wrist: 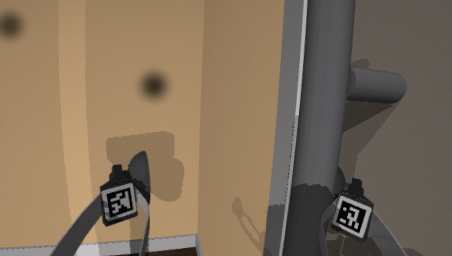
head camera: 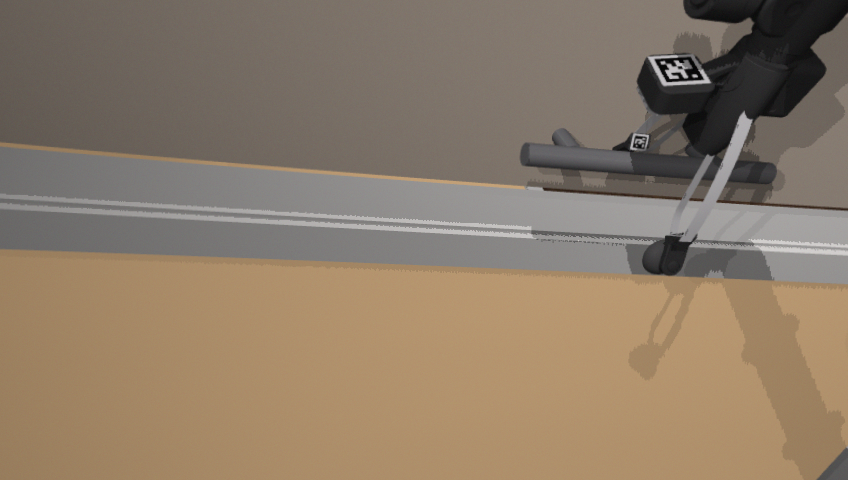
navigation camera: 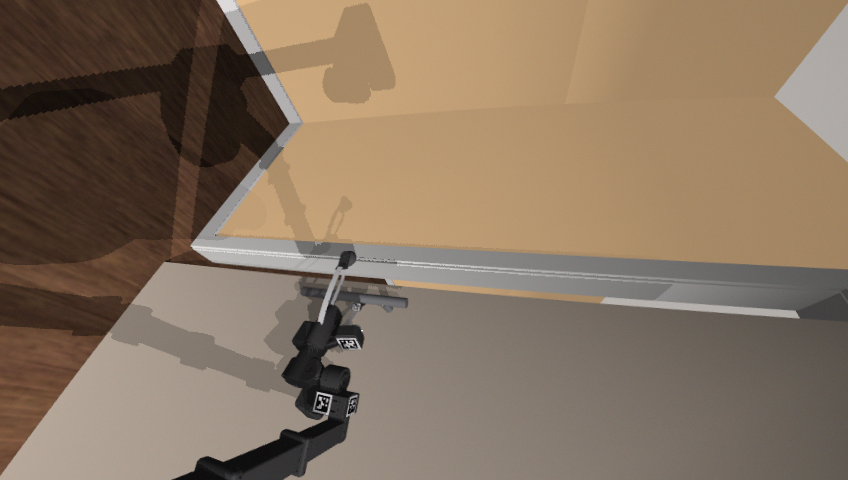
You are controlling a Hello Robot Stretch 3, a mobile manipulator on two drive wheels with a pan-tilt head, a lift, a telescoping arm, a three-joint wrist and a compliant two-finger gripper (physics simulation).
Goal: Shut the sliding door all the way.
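Places are measured from the robot's base along level axes (x right, y ahead, z up), in centimetres.
Pixels of known places: gripper, fingertip midpoint: [wrist: 235,175] [head camera: 632,218] [navigation camera: 358,273].
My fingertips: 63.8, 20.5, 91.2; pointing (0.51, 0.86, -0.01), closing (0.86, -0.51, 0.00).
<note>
Behind a point stands the place of what it marks, as x, y, z.
The sliding door [head camera: 285,83] {70.4, 10.5, 130.8} [navigation camera: 535,386] {67.7, 0.1, 135.6} [wrist: 422,30] {70.6, 11.6, 102.2} is a grey-brown panel. In the head view a very thin gap shows between its edge and the grey frame [head camera: 238,184] {88.0, 26.9, 136.3} [navigation camera: 476,273] {83.5, 28.1, 120.7} [wrist: 291,65] {80.5, 31.6, 102.5}. The dark grey bar handle [head camera: 577,156] {64.3, 14.0, 99.4} [navigation camera: 386,300] {64.2, 14.5, 100.1} [wrist: 325,100] {64.5, 13.7, 97.6} stands off the door on posts. My gripper [head camera: 649,201] {63.8, 20.5, 91.2} [navigation camera: 351,283] {63.8, 20.5, 91.2} [wrist: 235,175] {63.8, 20.5, 91.2} is open and straddles the handle. One finger is on the door side of the bar, its pad partly hidden and close to the bar. The other finger is well apart from the bar, over the frame.
A tan wall [head camera: 357,368] {88.2, 56.7, 117.1} [navigation camera: 476,178] {91.2, 68.7, 118.0} [wrist: 240,100] {88.2, 56.9, 95.9} lies beyond the frame. Dark wood floor [navigation camera: 71,214] {42.8, 25.9, 0.0} with shadows shows at the left of the navigation view. The black arm [navigation camera: 267,457] {32.7, -8.9, 101.2} reaches in along the door from the lower left there.
</note>
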